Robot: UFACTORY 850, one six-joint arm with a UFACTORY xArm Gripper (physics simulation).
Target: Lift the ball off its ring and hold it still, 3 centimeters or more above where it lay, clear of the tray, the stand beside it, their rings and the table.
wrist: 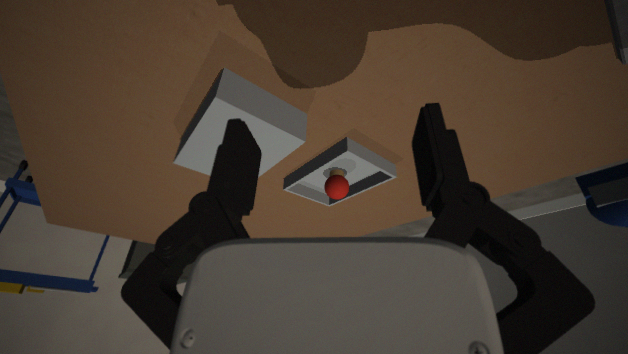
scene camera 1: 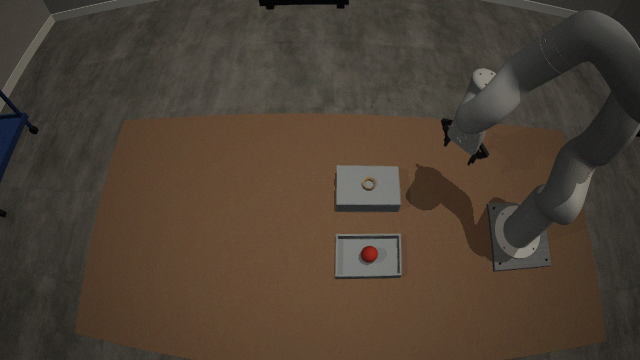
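Observation:
The red ball (scene camera 1: 369, 254) (wrist: 337, 187) rests inside the shallow grey tray (scene camera 1: 348, 266) (wrist: 372, 156). A tan part of its ring (wrist: 337, 172) shows beside it in the wrist view; from above the ball hides it. The grey stand (scene camera 1: 350, 195) (wrist: 200, 145) is beside the tray, with an orange-tan ring (scene camera 1: 363, 185) on top. My gripper (scene camera 1: 458, 154) (wrist: 331, 129) is open and empty, high over the table's back right, well away from the ball and tilted. In the wrist view the ball shows between and beyond the fingers, and the left finger covers part of the stand.
The brown table (scene camera 1: 225, 225) carries the tray, the stand and the arm's base plate (scene camera 1: 522, 266) at the right. The stand's block is taller than the tray and lies behind it in the scene view. A blue cart (scene camera 1: 10, 135) is off the table's left side.

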